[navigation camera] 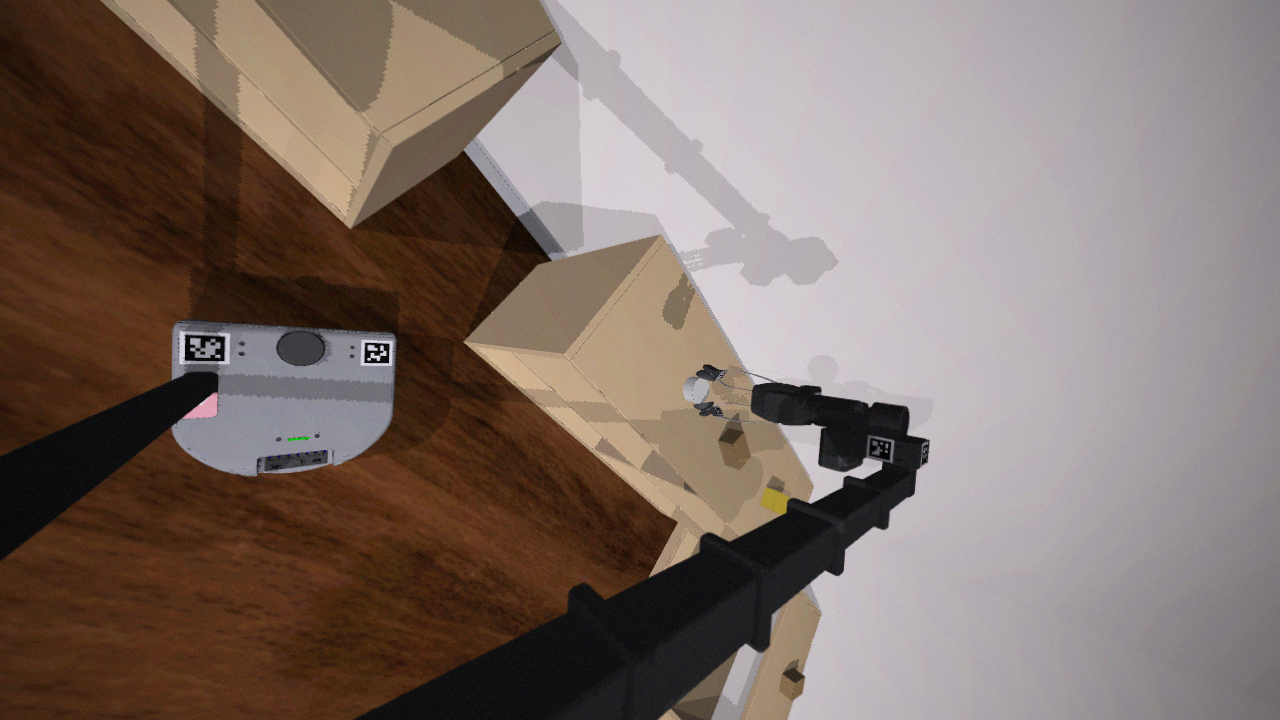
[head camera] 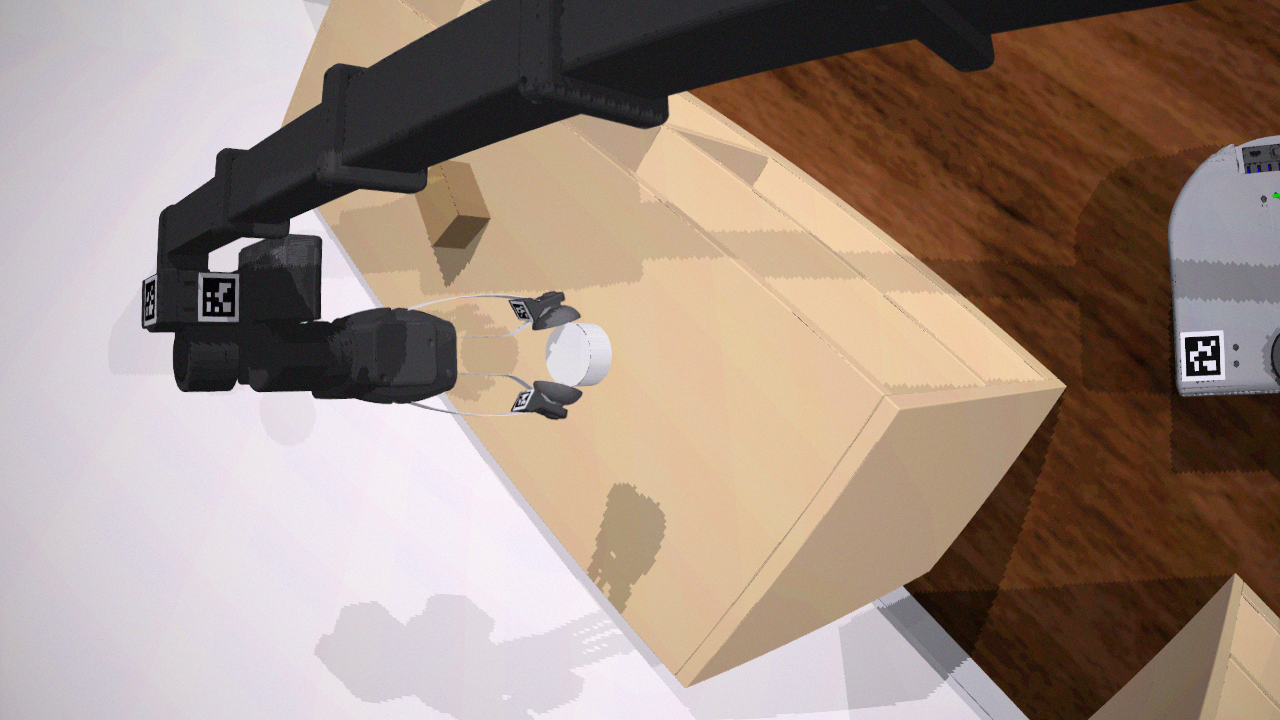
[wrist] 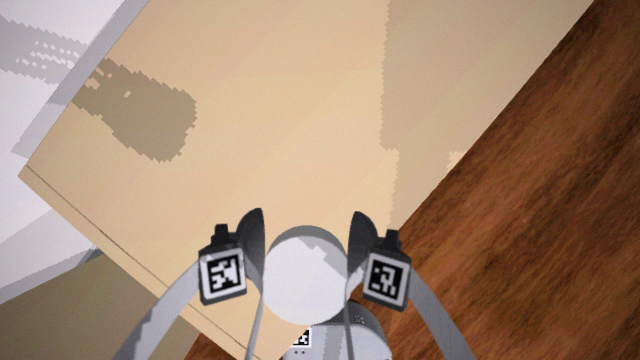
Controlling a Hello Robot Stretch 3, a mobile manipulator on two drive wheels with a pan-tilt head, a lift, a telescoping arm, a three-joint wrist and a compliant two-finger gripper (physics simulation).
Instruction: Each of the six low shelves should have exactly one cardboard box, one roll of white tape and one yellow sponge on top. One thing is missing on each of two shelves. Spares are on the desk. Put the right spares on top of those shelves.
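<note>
My gripper (head camera: 565, 354) (navigation camera: 702, 391) (wrist: 307, 234) is shut on a white tape roll (head camera: 586, 355) (navigation camera: 694, 389) (wrist: 305, 285), gripped at its sides. It holds the roll above the top of a low wooden shelf (head camera: 760, 429) (navigation camera: 626, 322) (wrist: 275, 125); the gripper's shadow falls on that top, apart from the fingers. On the same shelf stands a brown cardboard box (head camera: 454, 205) (navigation camera: 735, 447). A yellow sponge (navigation camera: 774, 499) lies farther along the shelf in the navigation view, beside my arm. The arm hides part of the shelf. The desk does not show.
Another low shelf (head camera: 1199, 653) (navigation camera: 465, 53) (wrist: 90, 300) stands beyond a gap. A further shelf bears a small cardboard box (navigation camera: 791, 682). A white wall (head camera: 223, 537) (navigation camera: 1029, 223) runs behind the shelves. My base (head camera: 1226, 286) (navigation camera: 286, 398) stands on the wood floor.
</note>
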